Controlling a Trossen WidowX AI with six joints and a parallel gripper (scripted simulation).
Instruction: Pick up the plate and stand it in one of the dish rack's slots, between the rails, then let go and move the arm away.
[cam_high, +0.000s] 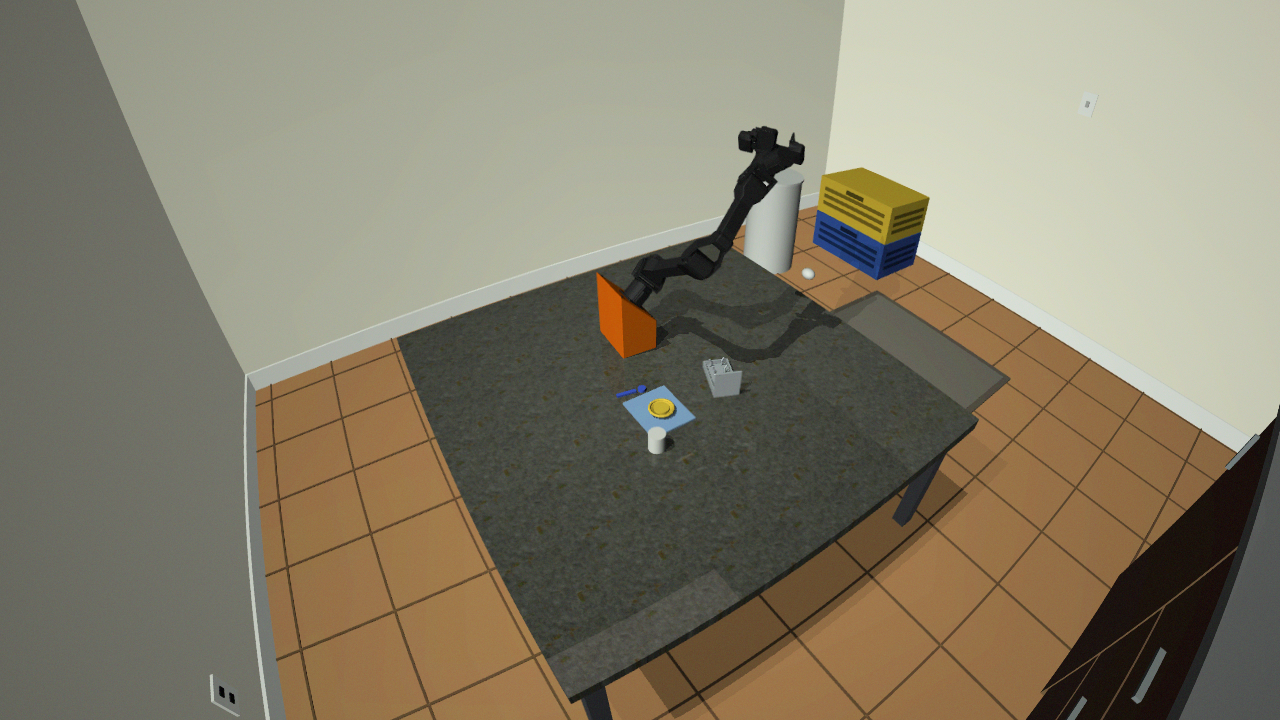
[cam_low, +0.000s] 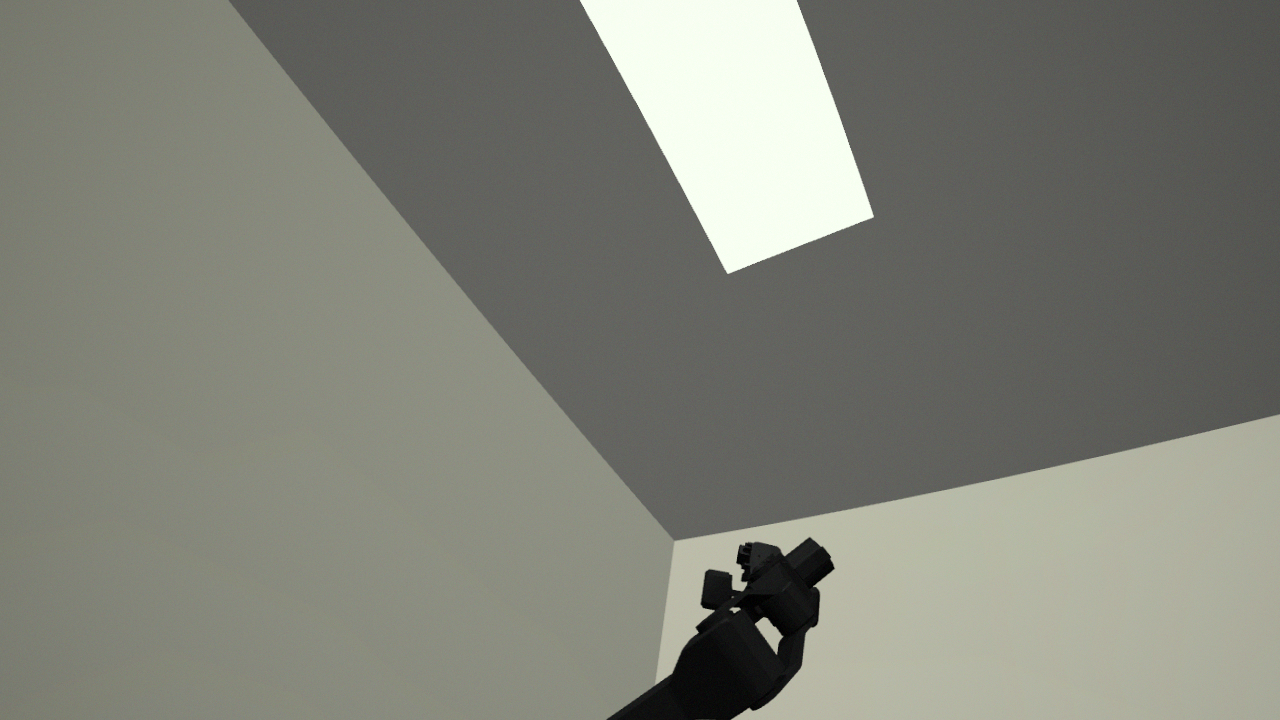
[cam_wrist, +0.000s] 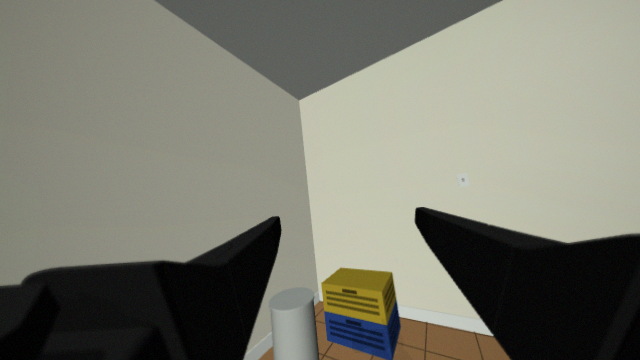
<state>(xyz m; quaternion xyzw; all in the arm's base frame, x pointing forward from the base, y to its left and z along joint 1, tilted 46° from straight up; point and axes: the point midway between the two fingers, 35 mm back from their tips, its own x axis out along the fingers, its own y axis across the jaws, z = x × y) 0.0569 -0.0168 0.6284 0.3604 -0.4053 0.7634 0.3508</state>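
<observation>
Now: gripper tip 28 cm short of the yellow plate, 54 cm to the left of it and 59 cm above it. From my gripper tip the other things lie so: white cup 38 cm ahead, 61 cm to the right, 58 cm below; then grey dish rack 24 cm ahead, 33 cm to the right, 59 cm below; then blue spoon 17 cm ahead, 57 cm to the right, 61 cm below.
</observation>
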